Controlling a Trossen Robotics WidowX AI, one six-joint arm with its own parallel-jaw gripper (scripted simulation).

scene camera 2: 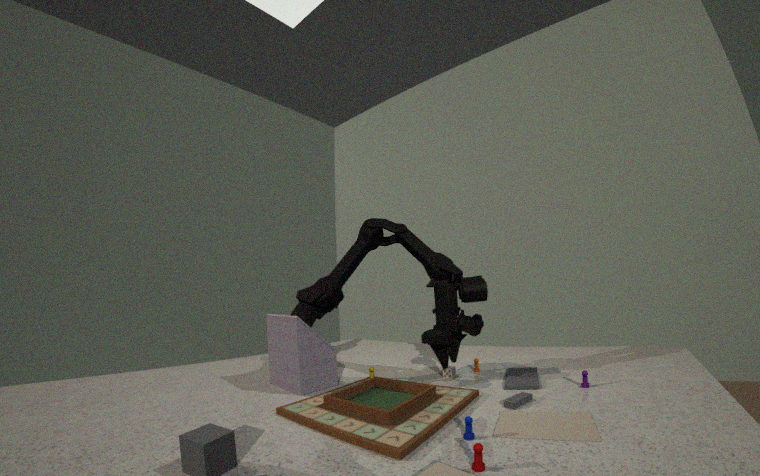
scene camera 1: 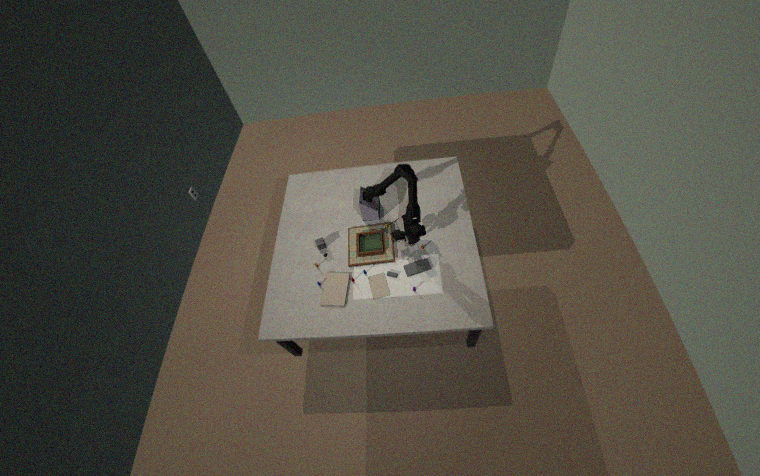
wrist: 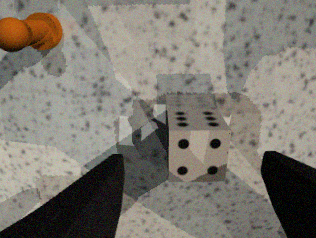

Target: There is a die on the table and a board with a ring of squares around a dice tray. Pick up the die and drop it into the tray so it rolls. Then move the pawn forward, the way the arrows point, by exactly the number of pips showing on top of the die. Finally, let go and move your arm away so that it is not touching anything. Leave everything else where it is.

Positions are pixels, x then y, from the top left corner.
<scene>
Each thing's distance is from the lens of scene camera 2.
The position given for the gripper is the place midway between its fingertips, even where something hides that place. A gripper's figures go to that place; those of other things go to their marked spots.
gripper (scene camera 2: 449, 365): 83 cm
green tray floor (scene camera 2: 377, 397): 67 cm
</scene>
